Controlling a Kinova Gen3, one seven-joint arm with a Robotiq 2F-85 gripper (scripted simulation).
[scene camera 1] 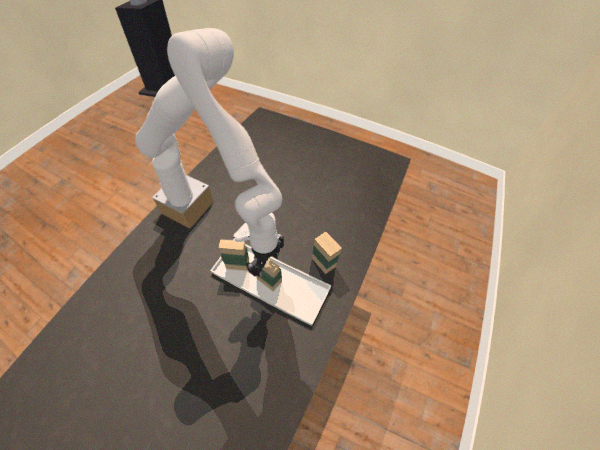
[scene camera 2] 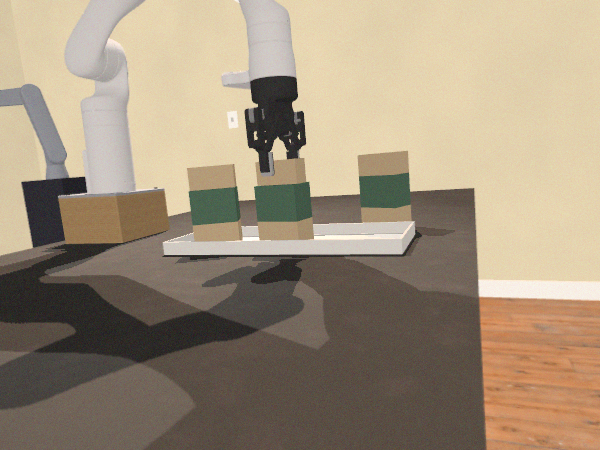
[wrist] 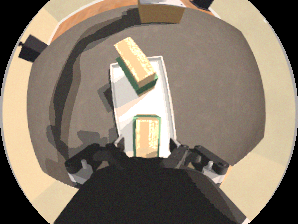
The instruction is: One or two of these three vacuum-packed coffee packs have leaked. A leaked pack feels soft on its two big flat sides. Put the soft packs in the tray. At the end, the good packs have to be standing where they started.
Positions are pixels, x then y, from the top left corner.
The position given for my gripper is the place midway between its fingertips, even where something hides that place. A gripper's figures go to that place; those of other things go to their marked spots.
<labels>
My gripper [scene camera 2: 281, 174]: 0.75 m from the lens. A white tray [scene camera 2: 380, 237]: 0.75 m from the lens.
</labels>
